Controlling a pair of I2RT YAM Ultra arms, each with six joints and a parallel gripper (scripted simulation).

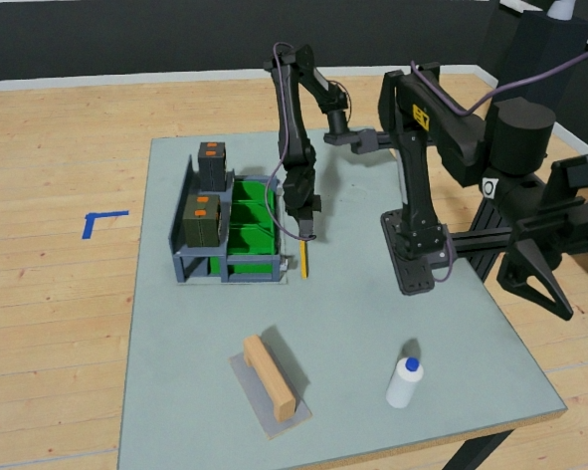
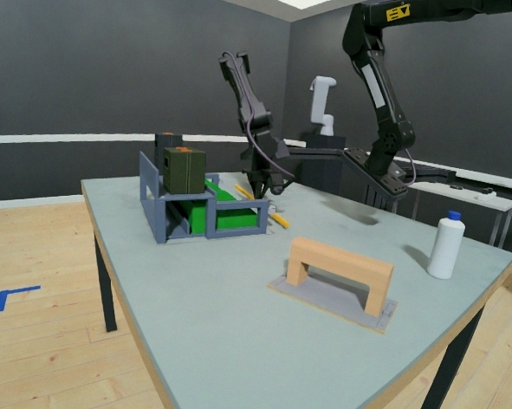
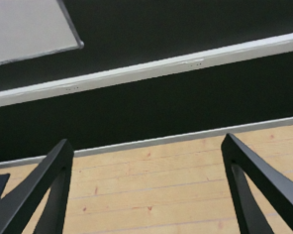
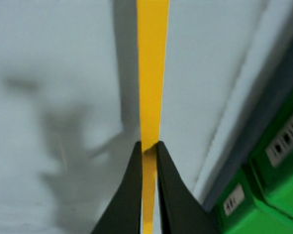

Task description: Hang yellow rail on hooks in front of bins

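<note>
My right hand is 190 mm short of the blue-grey shelf, 30 mm to the left of it and 30 mm below it. Also, from my right hand: white bottle: 540 mm to the left, 90 mm behind, 30 mm above; then yellow rail: 10 mm below.
</note>
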